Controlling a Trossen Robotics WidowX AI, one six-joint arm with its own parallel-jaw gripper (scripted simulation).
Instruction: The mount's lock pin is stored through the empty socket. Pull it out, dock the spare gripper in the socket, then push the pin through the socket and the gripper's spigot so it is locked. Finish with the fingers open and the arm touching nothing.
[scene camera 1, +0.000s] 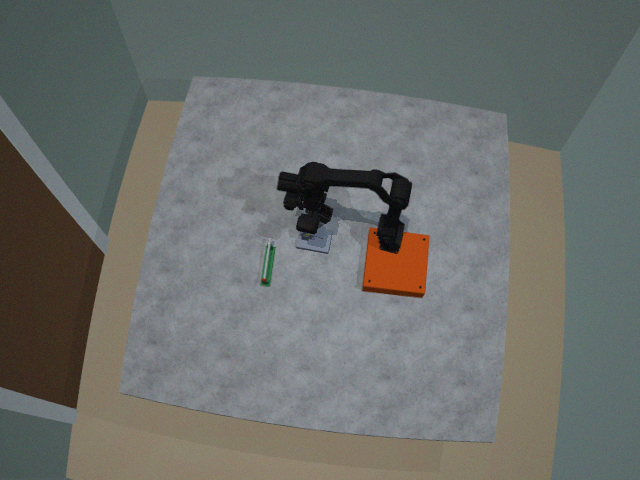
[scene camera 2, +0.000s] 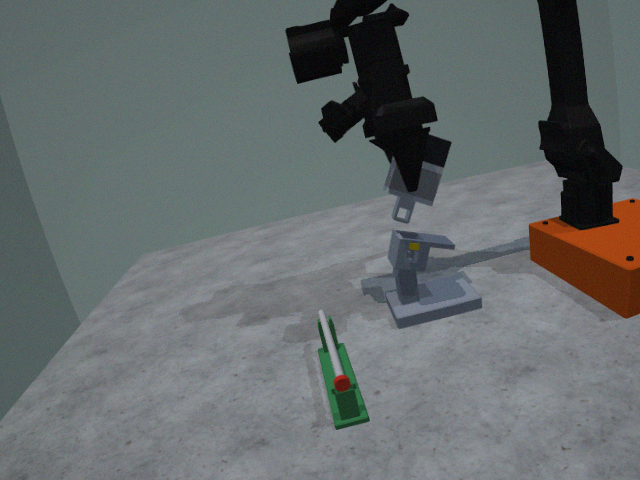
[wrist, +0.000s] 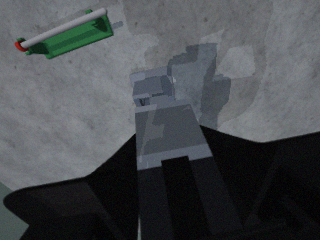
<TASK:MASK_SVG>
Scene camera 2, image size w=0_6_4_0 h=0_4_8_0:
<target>gripper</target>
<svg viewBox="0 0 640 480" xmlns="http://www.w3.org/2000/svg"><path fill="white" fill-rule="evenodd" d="M365 64L357 69L358 86L356 82L353 82L356 93L347 98L342 104L330 101L321 108L323 119L318 124L336 143L344 136L347 130L351 129L360 120L365 119L362 125L365 138L375 136L375 139L369 141L384 150L390 164L392 163L393 156L407 191L417 191L425 147L430 132L430 127L423 128L422 124L438 121L435 104L425 97L412 98L407 77L410 71L408 64L403 64L403 59L390 58Z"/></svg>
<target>spare gripper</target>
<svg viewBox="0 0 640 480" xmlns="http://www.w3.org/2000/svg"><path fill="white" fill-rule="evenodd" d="M452 142L430 134L428 135L417 191L414 192L407 191L392 156L393 160L383 191L397 196L391 214L394 220L406 224L410 223L415 202L432 207ZM400 207L407 209L405 218L397 217Z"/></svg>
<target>lock pin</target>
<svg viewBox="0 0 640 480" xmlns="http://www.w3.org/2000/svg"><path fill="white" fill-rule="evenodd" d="M321 309L318 311L318 315L335 372L334 387L339 392L345 392L350 388L351 383L349 377L343 373L325 311Z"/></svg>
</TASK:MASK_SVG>
